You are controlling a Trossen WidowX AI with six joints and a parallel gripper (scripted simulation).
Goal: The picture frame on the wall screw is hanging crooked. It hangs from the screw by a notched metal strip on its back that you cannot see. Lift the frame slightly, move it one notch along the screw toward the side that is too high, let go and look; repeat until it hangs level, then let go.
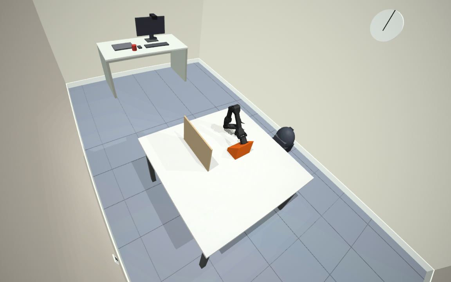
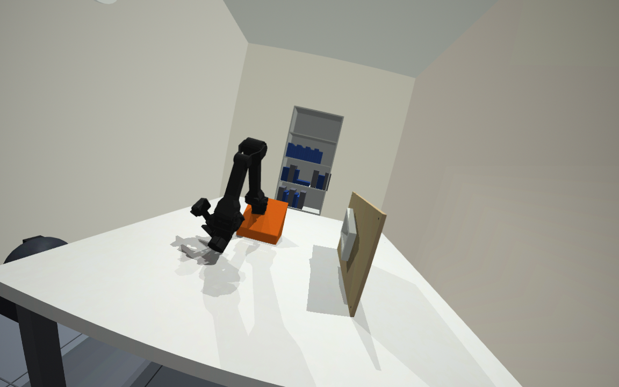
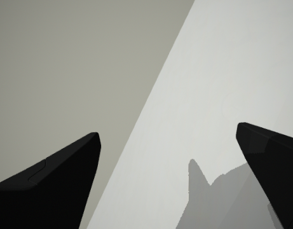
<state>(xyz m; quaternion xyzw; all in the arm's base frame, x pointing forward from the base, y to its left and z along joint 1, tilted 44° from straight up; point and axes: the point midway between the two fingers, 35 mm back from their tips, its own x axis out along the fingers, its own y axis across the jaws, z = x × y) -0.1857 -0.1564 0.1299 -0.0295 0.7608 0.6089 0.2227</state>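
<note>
My gripper tip is now 61 cm short of the pale grey picture frame, 5 cm to the left of it and 8 cm below it. Round my gripper tip: wall panel (62 cm ahead, 6 cm to the right, 7 cm above).
</note>
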